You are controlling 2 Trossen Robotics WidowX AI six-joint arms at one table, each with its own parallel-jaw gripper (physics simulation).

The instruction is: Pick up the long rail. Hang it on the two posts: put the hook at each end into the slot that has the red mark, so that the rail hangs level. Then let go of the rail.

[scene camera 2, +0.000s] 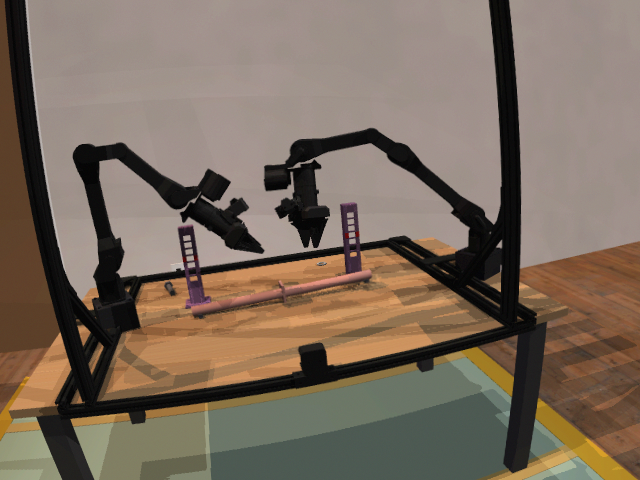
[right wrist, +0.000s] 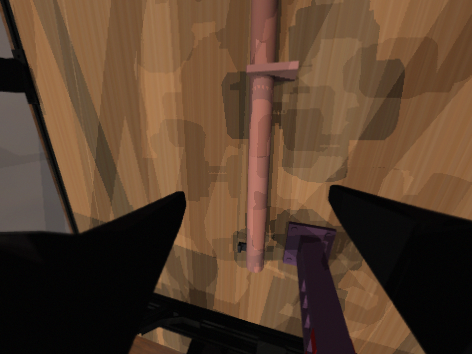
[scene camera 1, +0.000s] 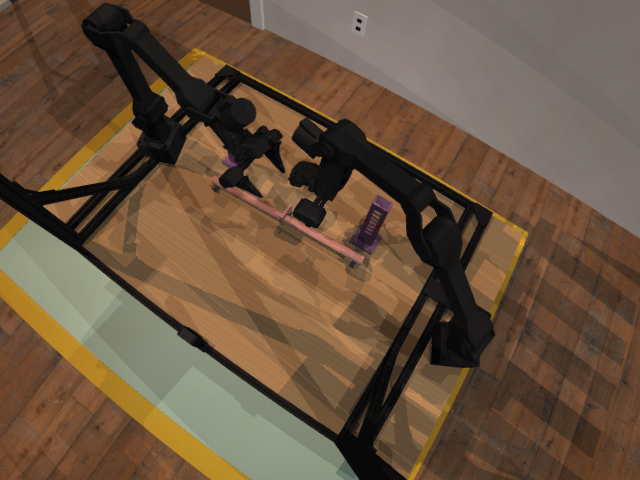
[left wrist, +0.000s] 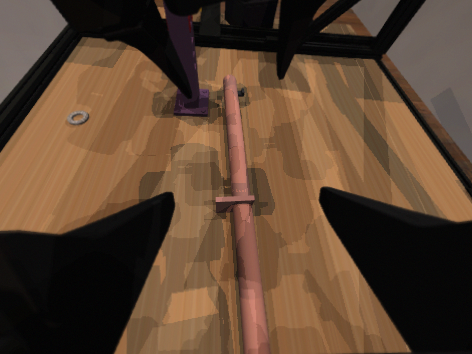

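Seen in the pictures: left gripper, fingertip midpoint: (scene camera 2: 262, 249) (scene camera 1: 273, 184) (left wrist: 246, 196); right gripper, fingertip midpoint: (scene camera 2: 310, 247) (right wrist: 255, 195) (left wrist: 234, 87); left arm's base at its link origin: (scene camera 2: 112, 299) (scene camera 1: 158, 133); right arm's base at its link origin: (scene camera 1: 460, 343).
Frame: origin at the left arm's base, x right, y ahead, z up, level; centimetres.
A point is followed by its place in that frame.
The long pink rail (scene camera 1: 320, 237) {x 19.9, y 52.2, z -3.5 cm} (scene camera 2: 325, 284) {x 20.5, y 51.6, z -4.4 cm} (left wrist: 239, 150) {x 18.4, y 48.5, z -3.6 cm} (right wrist: 261, 125) {x 17.1, y 46.3, z -3.7 cm} lies on the table in front of the two posts, its mid tab upright, a small dark hook at each end. The left purple post (scene camera 1: 230, 160) {x 0.5, y 21.3, z -6.4 cm} (scene camera 2: 194, 281) {x 1.0, y 22.9, z -0.7 cm} is mostly hidden in scene camera 1. The right purple post (scene camera 1: 373, 222) {x 17.3, y 63.9, z 6.7 cm} (scene camera 2: 352, 258) {x 17.2, y 63.5, z -1.0 cm} (left wrist: 184, 50) {x 15.6, y 62.4, z 2.8 cm} (right wrist: 320, 290) {x 15.5, y 62.5, z 1.4 cm} stands upright; both posts have red marks. My left gripper (scene camera 1: 272, 183) {x 13.2, y 38.3, z 6.8 cm} (scene camera 2: 263, 251) {x 13.2, y 38.3, z 6.8 cm} (left wrist: 246, 196) {x 13.2, y 38.3, z 6.8 cm} is open and tilted above the rail's middle. My right gripper (scene camera 2: 311, 244) {x 17.6, y 50.1, z 5.3 cm} (right wrist: 255, 195) {x 17.6, y 50.1, z 5.3 cm} is open, pointing down above the rail between middle and right end.
A small grey ring (scene camera 2: 325, 264) {x -1.5, y 66.8, z -7.4 cm} (left wrist: 70, 119) {x -3.8, y 66.1, z -7.2 cm} lies behind the rail. A dark cylinder (scene camera 2: 170, 288) {x -13.7, y 19.6, z -5.7 cm} lies behind the left post. The two grippers are close together. A black frame (scene camera 1: 284, 101) {x -24.9, y 31.4, z -5.6 cm} (scene camera 2: 206, 396) {x 45.1, y 7.3, z -8.1 cm} runs around the table.
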